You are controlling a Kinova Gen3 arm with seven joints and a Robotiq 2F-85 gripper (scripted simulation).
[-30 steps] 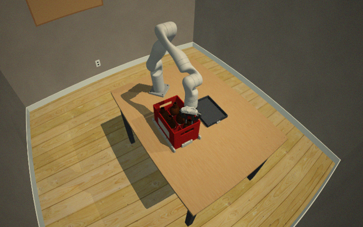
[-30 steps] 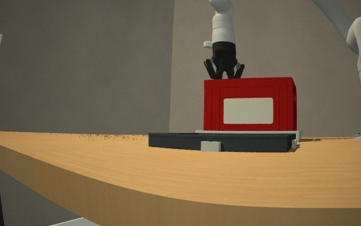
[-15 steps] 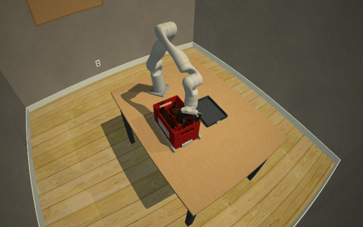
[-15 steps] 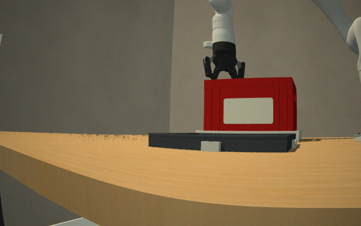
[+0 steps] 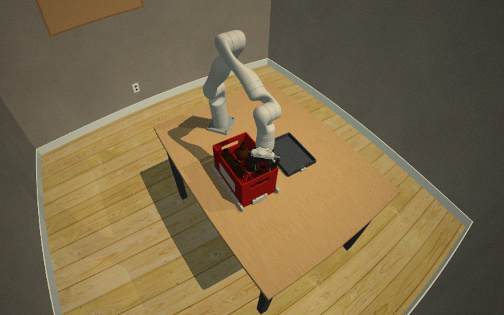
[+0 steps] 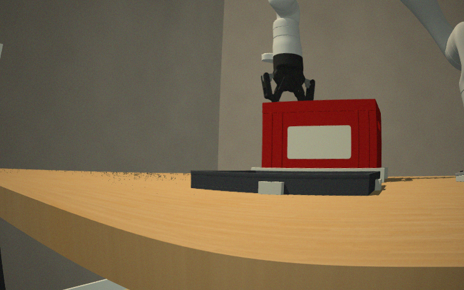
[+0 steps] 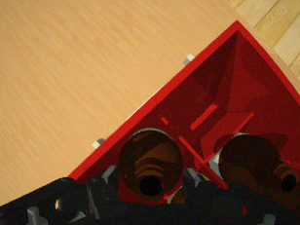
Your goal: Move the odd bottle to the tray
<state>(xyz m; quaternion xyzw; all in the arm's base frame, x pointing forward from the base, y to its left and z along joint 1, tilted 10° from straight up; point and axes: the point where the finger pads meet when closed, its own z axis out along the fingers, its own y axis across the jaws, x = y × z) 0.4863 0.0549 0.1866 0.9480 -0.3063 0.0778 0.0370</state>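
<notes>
The glass bottle lies 7 cm below my hand. The rest, counted from my hand: dark grey tray: 23 cm to the left, 15 cm behind, 14 cm below; red crate: 8 cm behind, 7 cm below, 6 cm to the right.
</notes>
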